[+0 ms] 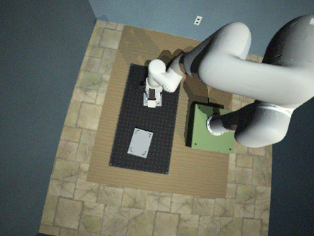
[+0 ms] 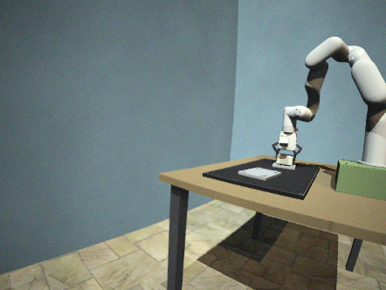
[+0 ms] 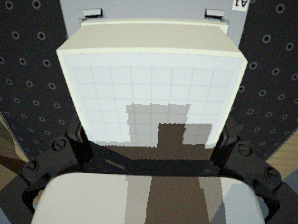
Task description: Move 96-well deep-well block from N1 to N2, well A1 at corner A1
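The 96-well deep-well block lies right at my hand.
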